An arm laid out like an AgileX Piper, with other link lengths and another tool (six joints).
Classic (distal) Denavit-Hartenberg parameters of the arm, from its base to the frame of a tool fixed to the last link. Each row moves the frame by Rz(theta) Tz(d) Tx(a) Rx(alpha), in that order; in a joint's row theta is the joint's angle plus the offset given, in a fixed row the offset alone. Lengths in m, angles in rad.
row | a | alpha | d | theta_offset
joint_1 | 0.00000 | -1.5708 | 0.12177 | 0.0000
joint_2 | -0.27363 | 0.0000 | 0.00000 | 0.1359
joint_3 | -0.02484 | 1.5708 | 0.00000 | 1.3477
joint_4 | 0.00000 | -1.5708 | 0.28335 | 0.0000
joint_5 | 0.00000 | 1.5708 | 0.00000 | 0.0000
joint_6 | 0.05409 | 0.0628 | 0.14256 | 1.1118
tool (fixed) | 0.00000 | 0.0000 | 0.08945 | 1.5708
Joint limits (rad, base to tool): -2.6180..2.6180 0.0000..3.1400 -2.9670..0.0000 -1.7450..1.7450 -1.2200..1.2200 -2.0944..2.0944
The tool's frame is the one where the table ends.
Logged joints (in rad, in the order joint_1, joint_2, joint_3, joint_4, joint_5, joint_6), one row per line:
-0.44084, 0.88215, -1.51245, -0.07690, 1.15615, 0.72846
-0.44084, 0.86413, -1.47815, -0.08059, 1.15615, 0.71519
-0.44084, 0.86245, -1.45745, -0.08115, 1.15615, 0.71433
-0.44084, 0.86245, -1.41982, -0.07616, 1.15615, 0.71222
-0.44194, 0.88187, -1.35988, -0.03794, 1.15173, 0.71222
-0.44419, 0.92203, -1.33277, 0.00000, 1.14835, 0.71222
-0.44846, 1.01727, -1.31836, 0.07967, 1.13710, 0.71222
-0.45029, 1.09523, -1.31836, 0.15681, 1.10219, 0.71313
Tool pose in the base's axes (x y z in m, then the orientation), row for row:
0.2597, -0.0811, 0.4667, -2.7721, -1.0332, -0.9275
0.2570, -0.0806, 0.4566, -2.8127, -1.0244, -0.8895
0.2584, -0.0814, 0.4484, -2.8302, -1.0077, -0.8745
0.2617, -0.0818, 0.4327, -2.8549, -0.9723, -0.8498
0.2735, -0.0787, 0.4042, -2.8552, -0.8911, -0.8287
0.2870, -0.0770, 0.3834, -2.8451, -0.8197, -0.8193
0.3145, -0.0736, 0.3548, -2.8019, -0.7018, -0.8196
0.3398, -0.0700, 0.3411, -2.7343, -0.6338, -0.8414
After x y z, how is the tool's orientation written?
As angles about the fixed x, y, z axes (roll, pitch, yaw), in radians.
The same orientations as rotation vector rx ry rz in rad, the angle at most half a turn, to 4 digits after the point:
2.4160, -0.9038, 1.5176
2.4262, -0.8904, 1.4898
2.4405, -0.8934, 1.4653
2.4734, -0.8994, 1.4196
2.5592, -0.9214, 1.3438
2.6331, -0.9458, 1.2787
-2.7213, 0.9844, -1.1671
-2.6639, 0.9817, -1.0868

